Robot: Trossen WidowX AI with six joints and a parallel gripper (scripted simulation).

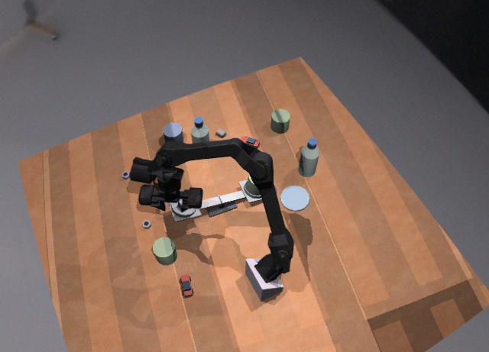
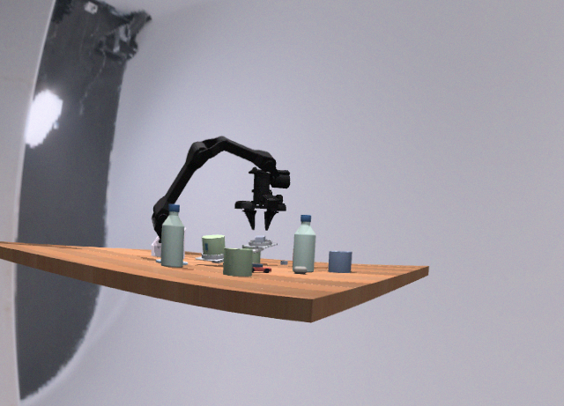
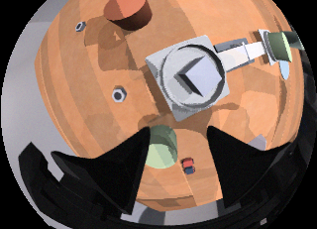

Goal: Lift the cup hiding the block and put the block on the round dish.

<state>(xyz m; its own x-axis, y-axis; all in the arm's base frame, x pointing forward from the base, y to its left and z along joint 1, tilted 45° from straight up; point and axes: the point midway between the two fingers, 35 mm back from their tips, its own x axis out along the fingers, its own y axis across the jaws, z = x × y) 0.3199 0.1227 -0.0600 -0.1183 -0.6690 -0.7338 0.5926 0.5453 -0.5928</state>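
The grey block lies 2 cm ahead of my gripper tip, 5 cm to the right of it and 4 cm below it. Also, from my gripper tip: orange-brown cylinder: 19 cm ahead, 6 cm to the right, 9 cm below; then pale blue round dish: 12 cm behind, 40 cm to the right, 12 cm below; then blue cylinder: 36 cm ahead, 17 cm to the right, 9 cm below.
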